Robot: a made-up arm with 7 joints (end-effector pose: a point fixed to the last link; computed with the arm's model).
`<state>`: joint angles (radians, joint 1 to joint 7).
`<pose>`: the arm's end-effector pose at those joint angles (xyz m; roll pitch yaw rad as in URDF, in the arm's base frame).
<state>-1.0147 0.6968 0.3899 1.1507 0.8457 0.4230 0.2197</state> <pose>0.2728 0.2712 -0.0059 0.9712 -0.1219 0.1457</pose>
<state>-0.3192 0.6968 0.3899 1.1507 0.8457 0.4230 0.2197</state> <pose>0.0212 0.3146 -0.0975 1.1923 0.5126 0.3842</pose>
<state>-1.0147 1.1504 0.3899 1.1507 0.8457 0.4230 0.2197</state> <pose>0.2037 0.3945 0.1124 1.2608 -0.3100 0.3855</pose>
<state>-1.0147 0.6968 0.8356 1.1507 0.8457 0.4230 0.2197</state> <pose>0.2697 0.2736 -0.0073 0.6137 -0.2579 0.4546</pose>
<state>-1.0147 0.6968 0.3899 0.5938 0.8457 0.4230 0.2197</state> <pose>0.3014 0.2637 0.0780 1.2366 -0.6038 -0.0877</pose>
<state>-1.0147 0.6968 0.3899 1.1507 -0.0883 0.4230 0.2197</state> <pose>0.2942 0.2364 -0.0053 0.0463 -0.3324 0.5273</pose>
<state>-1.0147 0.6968 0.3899 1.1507 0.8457 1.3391 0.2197</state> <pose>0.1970 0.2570 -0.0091 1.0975 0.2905 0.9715</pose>
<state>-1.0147 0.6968 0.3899 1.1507 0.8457 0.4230 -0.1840</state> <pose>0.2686 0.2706 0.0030 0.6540 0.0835 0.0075</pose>
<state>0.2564 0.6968 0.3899 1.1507 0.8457 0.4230 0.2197</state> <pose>-0.1967 0.3135 -0.0379 1.6688 0.9472 0.8707</pose>
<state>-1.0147 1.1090 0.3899 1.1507 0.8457 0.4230 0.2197</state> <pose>0.2120 0.3859 0.1004 1.2358 -0.2901 0.3655</pose>
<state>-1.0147 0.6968 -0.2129 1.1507 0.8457 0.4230 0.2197</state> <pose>0.2759 0.2667 -0.0064 1.3656 0.2002 -0.1669</pose>
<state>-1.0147 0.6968 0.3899 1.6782 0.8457 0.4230 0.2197</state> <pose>0.2138 0.2545 -0.0640 0.8150 0.3666 0.2544</pose>
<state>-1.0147 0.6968 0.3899 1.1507 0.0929 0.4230 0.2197</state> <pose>0.2898 0.2426 -0.0084 0.2349 -0.3204 0.4383</pose>
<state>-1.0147 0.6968 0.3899 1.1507 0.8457 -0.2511 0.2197</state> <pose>0.3183 0.2431 0.0156 1.1096 -0.4142 -0.4867</pose>
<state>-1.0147 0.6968 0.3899 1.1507 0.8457 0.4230 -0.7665</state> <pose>0.2659 0.2758 0.0159 0.1350 0.2733 -0.2981</pose>
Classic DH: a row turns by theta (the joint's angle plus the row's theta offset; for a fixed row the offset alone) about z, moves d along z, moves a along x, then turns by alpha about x. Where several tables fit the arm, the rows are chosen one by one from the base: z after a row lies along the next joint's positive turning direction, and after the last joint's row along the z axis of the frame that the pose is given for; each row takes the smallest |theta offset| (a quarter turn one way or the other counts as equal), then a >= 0, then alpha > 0; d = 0 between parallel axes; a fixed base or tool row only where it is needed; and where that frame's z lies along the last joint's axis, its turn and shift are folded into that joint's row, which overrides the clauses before.
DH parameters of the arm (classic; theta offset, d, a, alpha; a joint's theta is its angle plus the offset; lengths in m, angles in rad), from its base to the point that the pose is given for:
base (fixed): -0.071 0.228 -0.0053 -1.3004
joint 1: -1.3111 0.0442 -0.0258 -1.5708
joint 2: 1.2915 -0.0255 0 1.5708
joint 3: -1.5708 -0.2481 0.0016 1.5708
joint 4: -1.5708 -0.005 0.0125 1.5708
joint 5: 0 0.0849 -0.0197 -1.5708
joint 6: -1.5708 -0.009 0.1007 1.5708
joint 7: 1.2279 -0.0349 -0.02 -0.9185
tool (fixed): -1.4438 0.0182 0 0

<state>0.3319 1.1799 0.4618 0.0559 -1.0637 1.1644 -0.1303</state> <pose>-0.0320 0.3037 0.0757 -0.2072 0.4099 0.1978</pose>
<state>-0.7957 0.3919 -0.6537 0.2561 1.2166 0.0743 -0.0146</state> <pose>0.2583 0.0420 -0.0290 1.4490 0.3137 -1.4861</pose>
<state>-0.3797 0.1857 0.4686 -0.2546 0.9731 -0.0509 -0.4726</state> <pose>0.1585 0.1359 0.0163 1.0701 -0.2577 -0.8158</pose>
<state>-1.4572 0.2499 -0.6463 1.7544 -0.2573 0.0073 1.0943</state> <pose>0.3953 0.0642 -0.0011 1.1001 -0.7152 -0.0368</pose>
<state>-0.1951 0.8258 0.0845 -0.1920 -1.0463 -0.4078 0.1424</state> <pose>0.1311 0.1973 0.0923 -1.2323 -1.3196 0.8946</pose>
